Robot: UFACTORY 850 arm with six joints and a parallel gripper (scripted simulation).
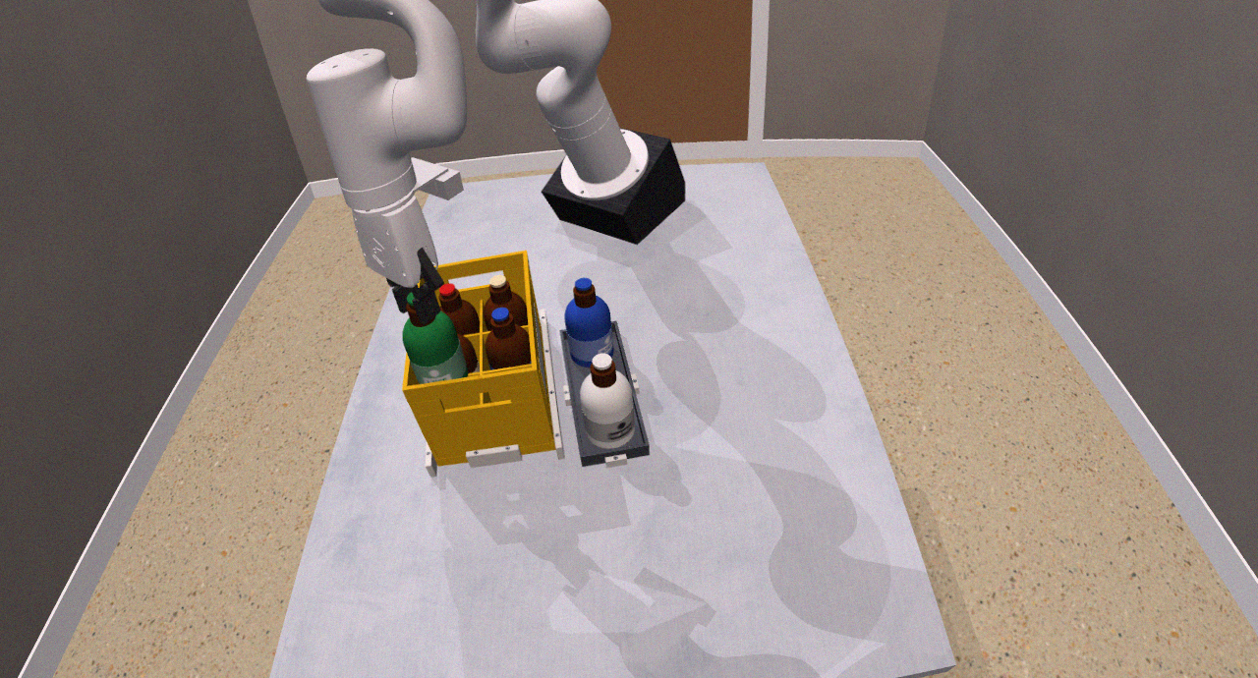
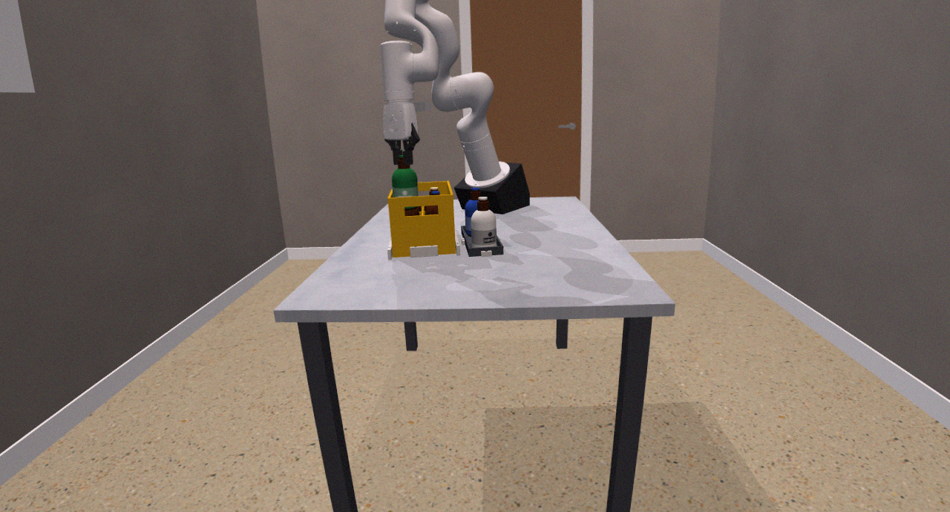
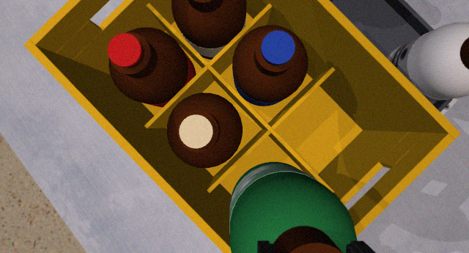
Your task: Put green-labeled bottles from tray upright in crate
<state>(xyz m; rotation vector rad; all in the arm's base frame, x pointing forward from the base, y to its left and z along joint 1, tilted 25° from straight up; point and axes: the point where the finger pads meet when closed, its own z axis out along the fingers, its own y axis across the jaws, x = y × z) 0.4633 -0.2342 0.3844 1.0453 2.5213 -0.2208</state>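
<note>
Right now the green-labeled bottle is 70 mm below my hand. From my hand the other things lie so: white-labeled bottle: 50 mm ahead, 220 mm to the left, 200 mm below; then blue-labeled bottle: 120 mm behind, 230 mm to the left, 200 mm below; then yellow crate: 90 mm behind, 50 mm to the left, 200 mm below.
</note>
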